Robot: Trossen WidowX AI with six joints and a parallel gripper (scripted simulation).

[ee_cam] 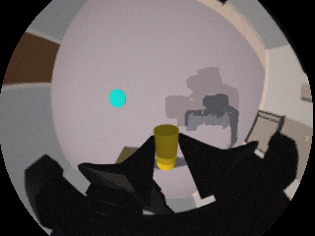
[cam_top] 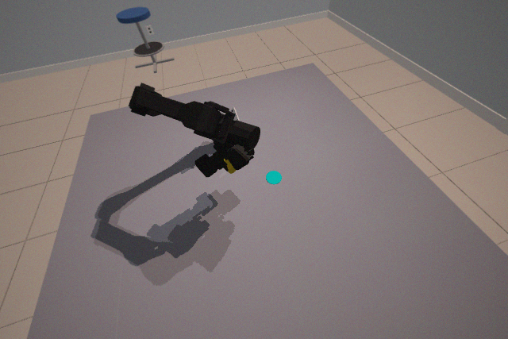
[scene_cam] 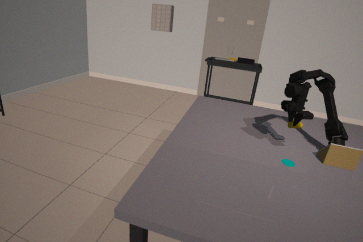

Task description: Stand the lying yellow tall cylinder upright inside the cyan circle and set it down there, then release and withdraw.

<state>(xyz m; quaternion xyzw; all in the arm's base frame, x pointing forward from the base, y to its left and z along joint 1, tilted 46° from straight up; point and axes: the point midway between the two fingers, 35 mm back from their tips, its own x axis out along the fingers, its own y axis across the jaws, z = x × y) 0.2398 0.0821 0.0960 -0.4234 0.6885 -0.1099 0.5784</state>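
The yellow tall cylinder is 20 mm behind my gripper tip and 10 mm to the right of it. The rest, counted from my gripper tip: cyan circle 150 mm to the left, 140 mm below.
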